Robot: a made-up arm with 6 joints.
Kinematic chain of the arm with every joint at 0, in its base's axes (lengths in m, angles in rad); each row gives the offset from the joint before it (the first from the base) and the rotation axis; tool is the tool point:
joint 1: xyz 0 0 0.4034 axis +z
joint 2: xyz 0.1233 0 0 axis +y
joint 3: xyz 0 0 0.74 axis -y
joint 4: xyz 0 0 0.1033 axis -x
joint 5: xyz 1.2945 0 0 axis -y
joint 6: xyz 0.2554 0 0 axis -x
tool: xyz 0 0 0
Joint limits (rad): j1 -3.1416..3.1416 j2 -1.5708..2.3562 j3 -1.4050..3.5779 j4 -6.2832..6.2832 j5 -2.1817..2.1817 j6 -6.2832..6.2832
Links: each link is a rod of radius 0.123 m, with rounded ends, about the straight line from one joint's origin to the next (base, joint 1, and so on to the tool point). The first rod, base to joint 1, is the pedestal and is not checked.
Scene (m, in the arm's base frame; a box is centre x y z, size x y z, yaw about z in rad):
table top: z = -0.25
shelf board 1: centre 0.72 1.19 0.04 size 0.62 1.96 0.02 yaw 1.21
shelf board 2: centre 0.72 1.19 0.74 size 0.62 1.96 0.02 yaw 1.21
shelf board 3: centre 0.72 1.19 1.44 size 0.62 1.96 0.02 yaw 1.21
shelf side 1: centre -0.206 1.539 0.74 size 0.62 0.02 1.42 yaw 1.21
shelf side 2: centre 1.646 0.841 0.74 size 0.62 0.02 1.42 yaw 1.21
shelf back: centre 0.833 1.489 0.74 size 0.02 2 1.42 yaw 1.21
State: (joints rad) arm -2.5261 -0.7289 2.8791 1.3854 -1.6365 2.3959
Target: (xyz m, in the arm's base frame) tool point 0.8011 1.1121 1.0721
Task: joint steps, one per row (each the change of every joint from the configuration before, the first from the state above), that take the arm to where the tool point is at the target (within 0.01 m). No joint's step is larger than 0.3 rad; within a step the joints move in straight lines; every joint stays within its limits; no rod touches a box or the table.
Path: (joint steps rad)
1: -0.1290 0.1637 0.2329 0.0465 -0.1754 0.0000
2: -0.1291 0.1638 0.2330 0.0465 -0.1755 0.0000
3: -0.1290 0.1637 0.2329 0.0465 -0.1754 0.0000
4: 0.1379 0.2792 -0.0760 -0.0444 -0.0095 0.0000
5: 0.1379 0.2791 -0.0759 -0.0443 -0.0094 0.0000
6: 0.0873 -0.2095 -0.2019 -0.0222 0.1410 0.0000
7: 0.0874 -0.2095 -0.2019 -0.0221 0.1411 0.0000
8: 0.0873 -0.2095 -0.2019 -0.0222 0.1410 0.0000

